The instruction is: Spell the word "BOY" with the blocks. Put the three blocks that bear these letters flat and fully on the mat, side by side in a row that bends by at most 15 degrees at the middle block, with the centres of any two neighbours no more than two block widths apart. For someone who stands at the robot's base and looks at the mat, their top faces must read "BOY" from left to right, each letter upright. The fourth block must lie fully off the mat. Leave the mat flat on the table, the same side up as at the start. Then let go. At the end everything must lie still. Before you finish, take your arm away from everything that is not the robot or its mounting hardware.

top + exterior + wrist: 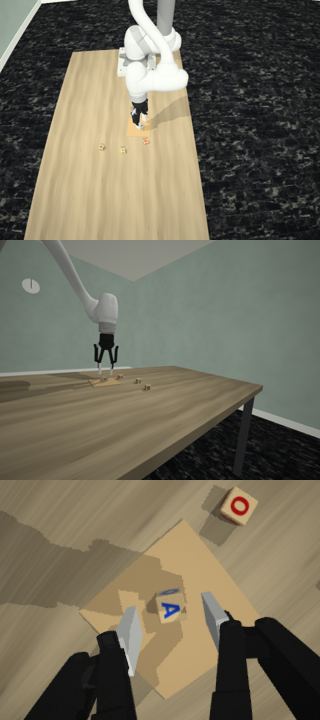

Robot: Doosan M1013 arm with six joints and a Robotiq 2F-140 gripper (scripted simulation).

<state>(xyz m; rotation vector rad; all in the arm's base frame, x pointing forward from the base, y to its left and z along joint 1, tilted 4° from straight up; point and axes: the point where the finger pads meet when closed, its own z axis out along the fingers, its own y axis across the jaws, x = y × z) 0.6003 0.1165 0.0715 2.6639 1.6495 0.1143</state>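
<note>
The tan square mat is 10 mm behind my hand, 20 mm to the right of it and 70 mm below it.
</note>
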